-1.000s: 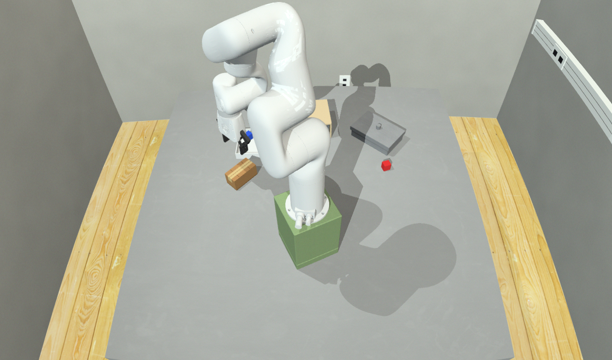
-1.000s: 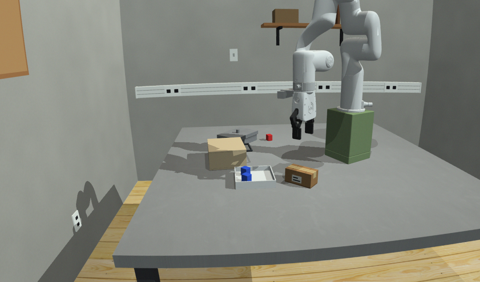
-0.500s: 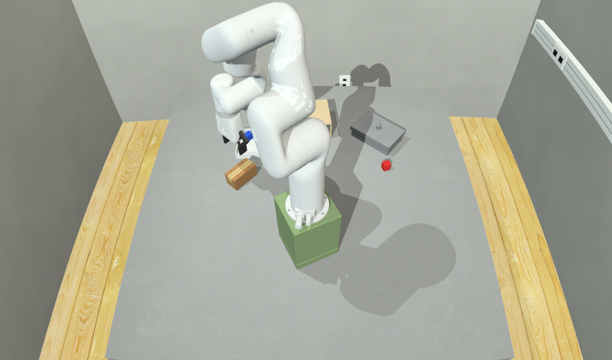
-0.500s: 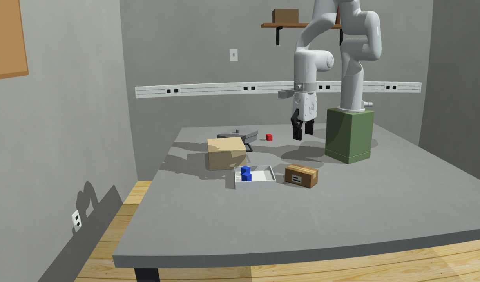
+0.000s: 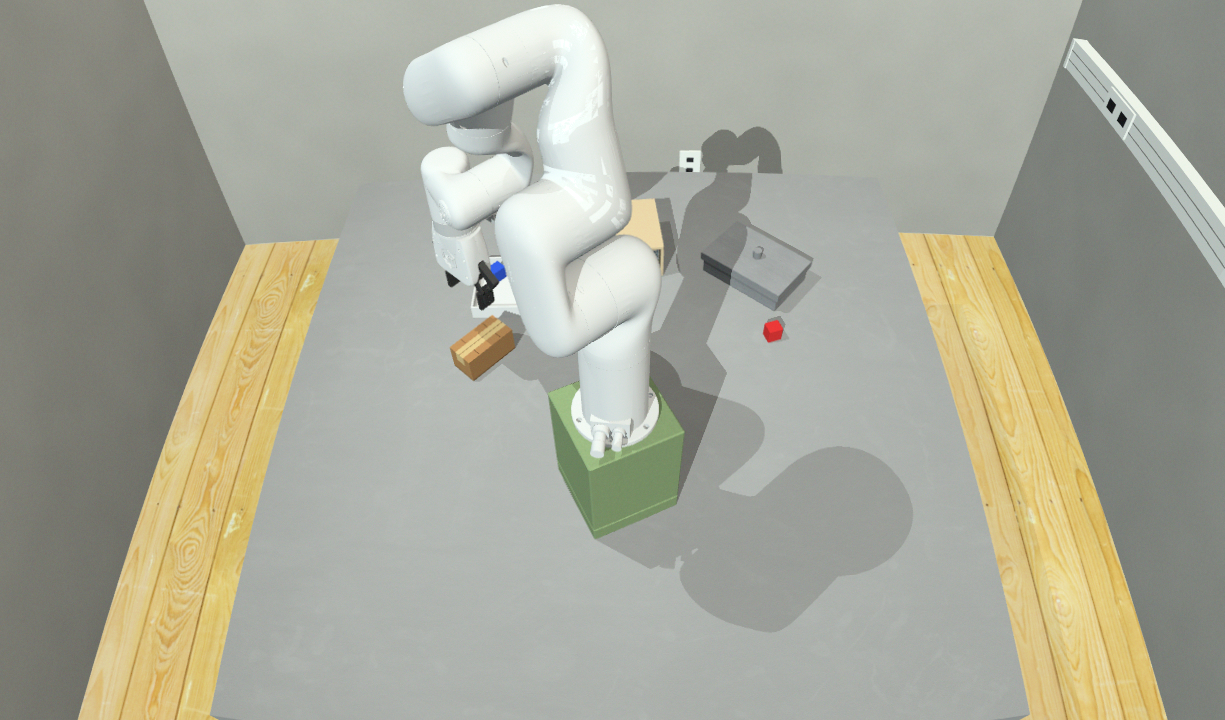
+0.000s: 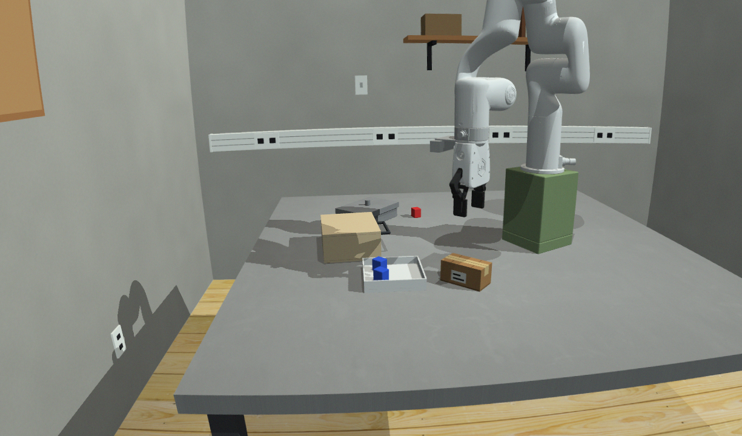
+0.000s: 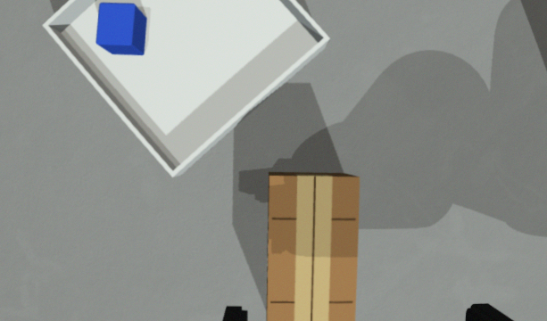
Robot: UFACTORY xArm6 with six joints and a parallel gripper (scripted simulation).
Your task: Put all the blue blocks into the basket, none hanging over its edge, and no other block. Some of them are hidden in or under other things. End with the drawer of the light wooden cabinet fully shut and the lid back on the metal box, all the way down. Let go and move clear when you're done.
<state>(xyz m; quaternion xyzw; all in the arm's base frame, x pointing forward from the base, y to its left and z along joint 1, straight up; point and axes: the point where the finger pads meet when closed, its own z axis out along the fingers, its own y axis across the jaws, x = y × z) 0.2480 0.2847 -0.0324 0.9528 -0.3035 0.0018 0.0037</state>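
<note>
Now: the brown cardboard box 15 cm below my hand. Round my hand: light wooden cabinet 30 cm ahead, 21 cm to the right, 15 cm below; then white basket 18 cm below, 18 cm ahead, 1 cm to the right; then red block 54 cm to the right, 17 cm below, 11 cm ahead.
</note>
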